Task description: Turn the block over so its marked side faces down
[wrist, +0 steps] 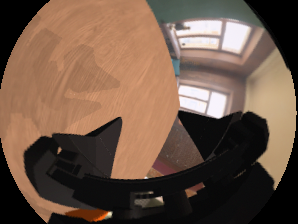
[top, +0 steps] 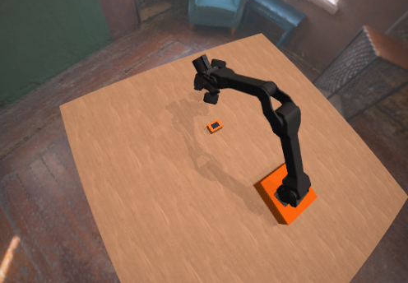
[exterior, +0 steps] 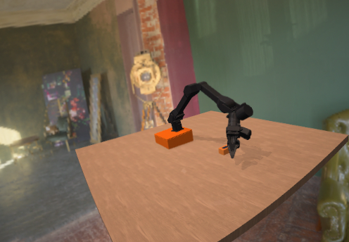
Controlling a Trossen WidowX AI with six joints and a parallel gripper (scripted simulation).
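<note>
My gripper tip is 15 cm to the right of the orange block, 15 cm past it and 5 cm above it.
</note>
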